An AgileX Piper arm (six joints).
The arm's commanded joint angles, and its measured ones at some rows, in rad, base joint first. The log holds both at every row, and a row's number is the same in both.
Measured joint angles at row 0: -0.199, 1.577, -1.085, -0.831, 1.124, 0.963
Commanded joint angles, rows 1 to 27: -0.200, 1.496, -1.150, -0.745, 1.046, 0.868; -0.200, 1.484, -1.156, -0.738, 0.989, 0.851; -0.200, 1.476, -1.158, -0.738, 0.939, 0.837; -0.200, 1.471, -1.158, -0.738, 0.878, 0.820; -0.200, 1.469, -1.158, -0.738, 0.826, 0.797; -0.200, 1.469, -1.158, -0.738, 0.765, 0.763; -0.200, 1.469, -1.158, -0.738, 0.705, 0.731; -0.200, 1.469, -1.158, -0.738, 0.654, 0.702; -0.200, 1.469, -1.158, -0.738, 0.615, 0.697; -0.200, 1.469, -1.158, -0.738, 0.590, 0.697; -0.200, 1.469, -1.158, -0.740, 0.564, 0.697; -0.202, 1.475, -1.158, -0.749, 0.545, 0.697; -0.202, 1.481, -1.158, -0.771, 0.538, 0.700; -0.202, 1.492, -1.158, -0.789, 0.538, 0.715; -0.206, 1.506, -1.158, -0.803, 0.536, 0.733; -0.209, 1.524, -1.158, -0.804, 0.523, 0.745; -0.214, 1.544, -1.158, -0.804, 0.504, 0.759; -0.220, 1.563, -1.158, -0.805, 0.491, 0.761; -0.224, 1.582, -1.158, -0.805, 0.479, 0.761; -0.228, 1.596, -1.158, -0.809, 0.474, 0.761; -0.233, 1.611, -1.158, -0.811, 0.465, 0.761; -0.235, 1.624, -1.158, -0.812, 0.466, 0.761; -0.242, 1.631, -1.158, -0.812, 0.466, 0.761; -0.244, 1.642, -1.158, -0.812, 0.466, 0.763; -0.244, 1.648, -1.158, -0.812, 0.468, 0.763; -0.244, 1.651, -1.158, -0.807, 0.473, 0.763; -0.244, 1.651, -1.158, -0.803, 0.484, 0.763
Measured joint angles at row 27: -0.235, 1.639, -1.157, -0.790, 0.459, 0.755
